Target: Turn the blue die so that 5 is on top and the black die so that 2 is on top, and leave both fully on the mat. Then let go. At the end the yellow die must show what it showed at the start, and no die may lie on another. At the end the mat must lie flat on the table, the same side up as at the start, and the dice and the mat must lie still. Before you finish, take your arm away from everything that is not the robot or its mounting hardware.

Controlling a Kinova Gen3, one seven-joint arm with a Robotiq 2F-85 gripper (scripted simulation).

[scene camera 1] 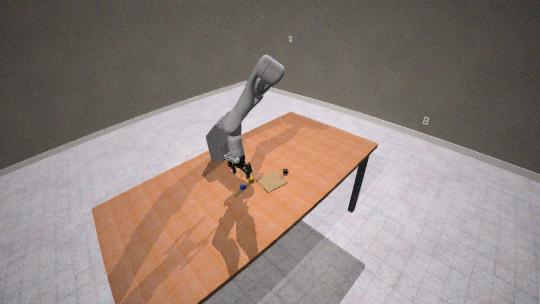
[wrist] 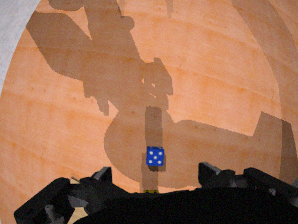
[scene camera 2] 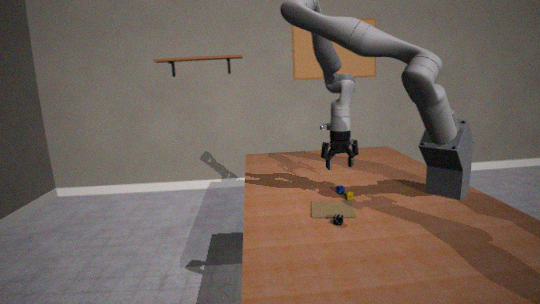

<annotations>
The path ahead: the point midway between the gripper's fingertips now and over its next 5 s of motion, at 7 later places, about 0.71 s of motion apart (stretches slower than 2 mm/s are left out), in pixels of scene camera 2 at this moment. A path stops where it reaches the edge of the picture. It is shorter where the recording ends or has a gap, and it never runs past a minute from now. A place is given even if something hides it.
My gripper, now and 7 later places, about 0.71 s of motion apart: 339,168; 340,170; 340,174; 340,181; 340,183; 340,184; 340,190; 340,191
</annotations>
